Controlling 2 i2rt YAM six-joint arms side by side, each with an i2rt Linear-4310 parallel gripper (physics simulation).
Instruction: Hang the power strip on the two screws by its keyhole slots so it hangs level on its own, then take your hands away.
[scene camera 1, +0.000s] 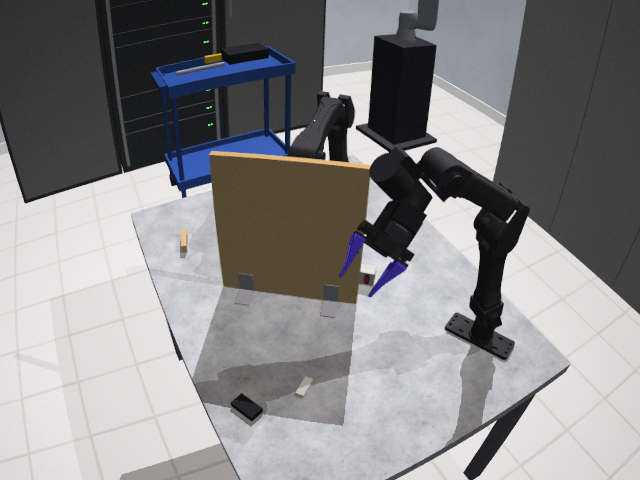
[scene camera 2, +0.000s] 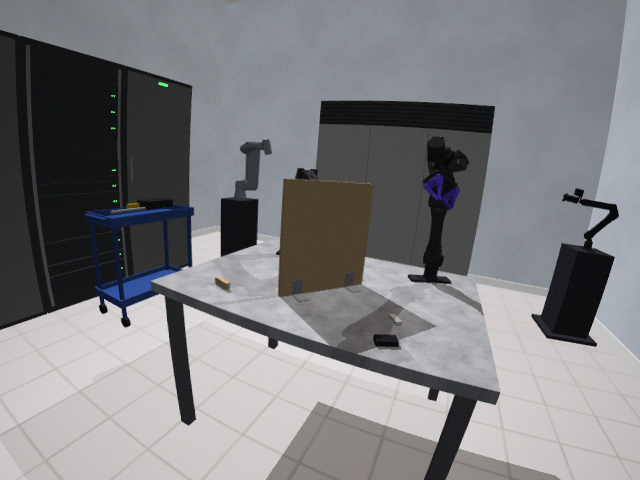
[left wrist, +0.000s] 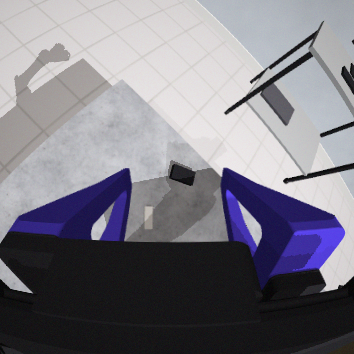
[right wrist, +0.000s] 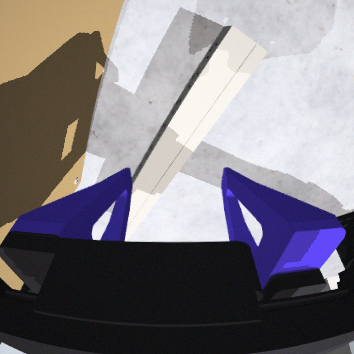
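Seen in the pictures: left gripper, between the fingertips: (scene camera 1: 354, 287) (scene camera 2: 445, 204) (left wrist: 175, 176); right gripper, between the fingertips: (right wrist: 176, 175); left arm's base, origin of its link: (scene camera 1: 480, 337) (scene camera 2: 429, 279); right arm's base, origin of its link: (right wrist: 343, 225).
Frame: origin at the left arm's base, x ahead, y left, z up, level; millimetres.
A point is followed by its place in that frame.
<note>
The power strip (right wrist: 200, 110) @(x 85, y -553, z 45 mm) lies on the table, long and white with a dark side face; its end with a red switch (scene camera 1: 368, 272) @(x 20, y -363, z 45 mm) shows past the board's edge. The upright board (scene camera 1: 289, 222) @(x 190, y -499, z 248 mm) (scene camera 2: 325, 232) @(x 202, y -518, z 233 mm) (right wrist: 50, 40) @(x 185, y -526, z 105 mm) has its back to both scene cameras. One small screw (right wrist: 76, 180) @(x 96, y -373, z 24 mm) shows low on its face; the other does not show. My right gripper (right wrist: 176, 175) @(x 81, y -530, z 113 mm) is half open and empty above the table, the strip's near part passing behind its left finger; the board hides it in the scene views. My left gripper (scene camera 1: 355, 285) @(x 405, y -173, z 394 mm) (scene camera 2: 446, 202) @(x 405, y -173, z 394 mm) (left wrist: 175, 176) @(x 405, y -173, z 394 mm) is half open and empty, hanging beside the board's edge.
A black box (scene camera 1: 246, 407) @(x 548, y -331, z 16 mm) (scene camera 2: 386, 340) @(x 556, y -337, z 16 mm) (left wrist: 182, 173) @(x 544, y -332, z 16 mm) and a small pale block (scene camera 1: 303, 386) @(x 413, y -274, z 11 mm) (scene camera 2: 395, 319) @(x 421, y -276, z 11 mm) (left wrist: 149, 217) @(x 410, y -277, z 11 mm) lie behind the board. An orange-tan block (scene camera 1: 183, 241) @(x 250, y -880, z 28 mm) (scene camera 2: 222, 283) @(x 252, y -889, z 19 mm) lies off its side edge. Two metal brackets (scene camera 1: 245, 282) @(x 253, y -606, z 30 mm) (scene camera 1: 330, 292) @(x 139, y -403, z 34 mm) hold the board's foot.
</note>
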